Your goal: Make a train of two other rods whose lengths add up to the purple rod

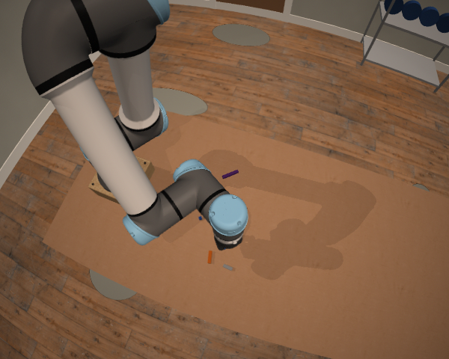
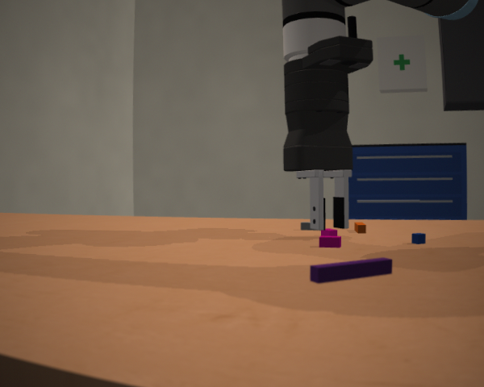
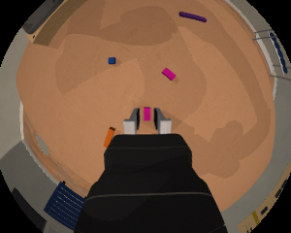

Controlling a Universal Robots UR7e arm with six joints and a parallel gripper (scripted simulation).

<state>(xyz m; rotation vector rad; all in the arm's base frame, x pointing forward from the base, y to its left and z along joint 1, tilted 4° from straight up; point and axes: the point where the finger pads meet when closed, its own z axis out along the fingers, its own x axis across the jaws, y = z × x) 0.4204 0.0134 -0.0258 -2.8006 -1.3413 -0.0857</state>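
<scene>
The orange rod is 80 mm to the right of my hand, 20 mm below it and 10 mm behind it. Round my hand: grey rod 80 mm to the right, 60 mm ahead, 20 mm below; then purple rod 200 mm to the left, 100 mm behind, 20 mm below; then blue rod 100 mm behind, 20 mm below, 10 mm to the left.
</scene>
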